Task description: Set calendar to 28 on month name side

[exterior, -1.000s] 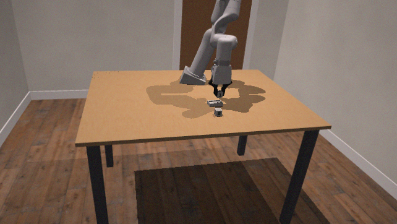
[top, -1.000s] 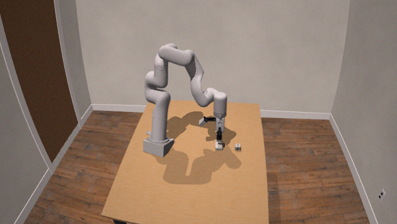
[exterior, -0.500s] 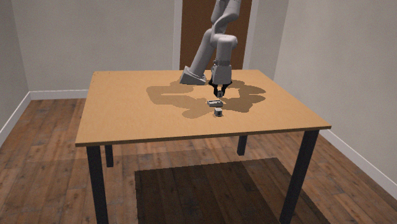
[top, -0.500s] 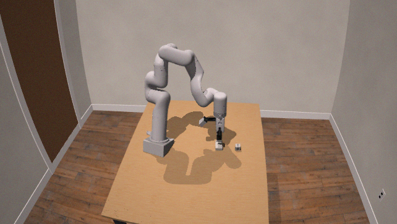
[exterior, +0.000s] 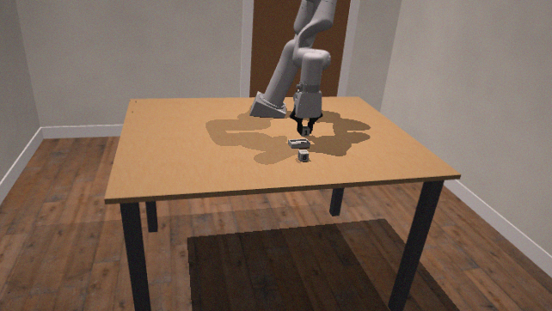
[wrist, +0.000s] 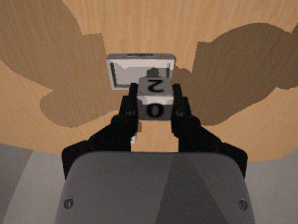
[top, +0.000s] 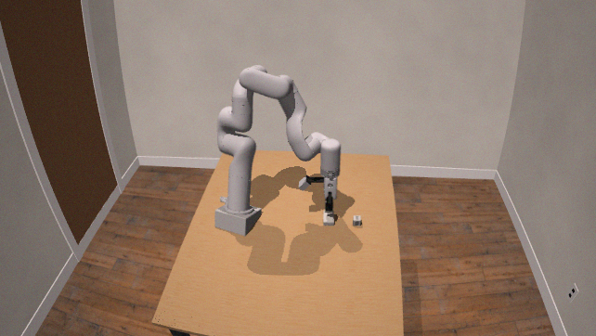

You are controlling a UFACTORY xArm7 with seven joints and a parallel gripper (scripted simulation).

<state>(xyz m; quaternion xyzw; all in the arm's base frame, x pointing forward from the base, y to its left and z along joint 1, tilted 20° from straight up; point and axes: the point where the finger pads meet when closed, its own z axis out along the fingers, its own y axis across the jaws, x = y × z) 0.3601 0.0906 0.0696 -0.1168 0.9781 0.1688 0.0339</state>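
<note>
The grey calendar tray lies 2 cm to the right of my hand and 6 cm below it.
</note>
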